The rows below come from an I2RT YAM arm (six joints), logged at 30 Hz.
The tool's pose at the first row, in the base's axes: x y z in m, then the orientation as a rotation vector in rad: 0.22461 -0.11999 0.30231 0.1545 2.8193 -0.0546
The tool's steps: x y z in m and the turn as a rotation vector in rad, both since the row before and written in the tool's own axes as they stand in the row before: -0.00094 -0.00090 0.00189 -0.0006 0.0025 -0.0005; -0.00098 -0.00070 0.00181 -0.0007 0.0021 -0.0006; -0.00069 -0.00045 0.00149 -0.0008 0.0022 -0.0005; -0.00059 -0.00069 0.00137 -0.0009 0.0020 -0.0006; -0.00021 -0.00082 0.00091 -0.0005 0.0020 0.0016; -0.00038 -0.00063 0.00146 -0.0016 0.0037 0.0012; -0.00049 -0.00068 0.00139 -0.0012 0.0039 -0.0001; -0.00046 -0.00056 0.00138 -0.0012 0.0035 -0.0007; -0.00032 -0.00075 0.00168 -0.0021 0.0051 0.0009; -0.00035 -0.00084 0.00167 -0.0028 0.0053 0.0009; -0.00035 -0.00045 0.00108 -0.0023 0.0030 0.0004; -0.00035 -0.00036 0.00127 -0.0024 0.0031 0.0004; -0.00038 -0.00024 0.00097 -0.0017 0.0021 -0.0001; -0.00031 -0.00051 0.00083 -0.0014 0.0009 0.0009
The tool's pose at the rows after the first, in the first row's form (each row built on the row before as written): 0.22598 -0.12108 0.30083 0.1538 2.8218 -0.0537; 0.22738 -0.12197 0.29943 0.1529 2.8239 -0.0527; 0.22844 -0.12256 0.29824 0.1522 2.8261 -0.0515; 0.22934 -0.12338 0.29713 0.1513 2.8281 -0.0502; 0.22972 -0.12426 0.29634 0.1536 2.8299 -0.0490; 0.23045 -0.12500 0.29508 0.1552 2.8335 -0.0462; 0.23125 -0.12579 0.29391 0.1551 2.8374 -0.0443; 0.23203 -0.12646 0.29274 0.1541 2.8409 -0.0425; 0.23274 -0.12731 0.29124 0.1553 2.8459 -0.0390; 0.23346 -0.12825 0.28975 0.1563 2.8510 -0.0345; 0.23405 -0.12878 0.28882 0.1566 2.8539 -0.0309; 0.23470 -0.12922 0.28770 0.1569 2.8569 -0.0272; 0.23530 -0.12953 0.28687 0.1565 2.8590 -0.0246; 0.23577 -0.13010 0.28616 0.1576 2.8598 -0.0224
